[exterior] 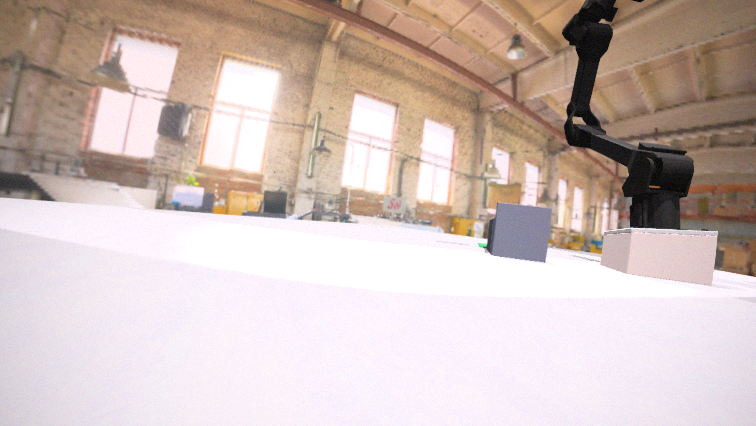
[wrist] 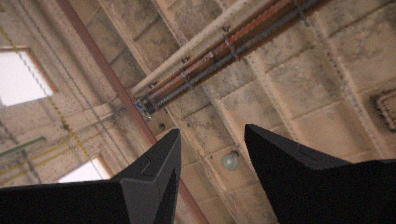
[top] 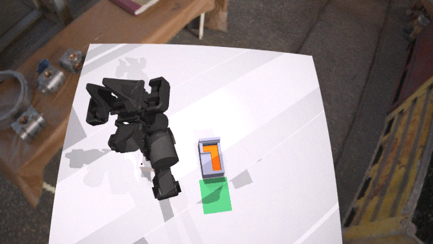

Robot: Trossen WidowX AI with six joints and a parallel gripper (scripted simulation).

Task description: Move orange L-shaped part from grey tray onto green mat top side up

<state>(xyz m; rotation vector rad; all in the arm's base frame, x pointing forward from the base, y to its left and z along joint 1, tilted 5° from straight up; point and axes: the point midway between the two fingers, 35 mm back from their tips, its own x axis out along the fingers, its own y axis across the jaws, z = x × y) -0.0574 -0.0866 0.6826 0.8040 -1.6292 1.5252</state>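
The orange L-shaped part is 730 mm below my gripper tip, 270 mm ahead of it and 100 mm to the left of it. Also, from my gripper tip: green mat: 800 mm below, 280 mm ahead, 60 mm to the right.
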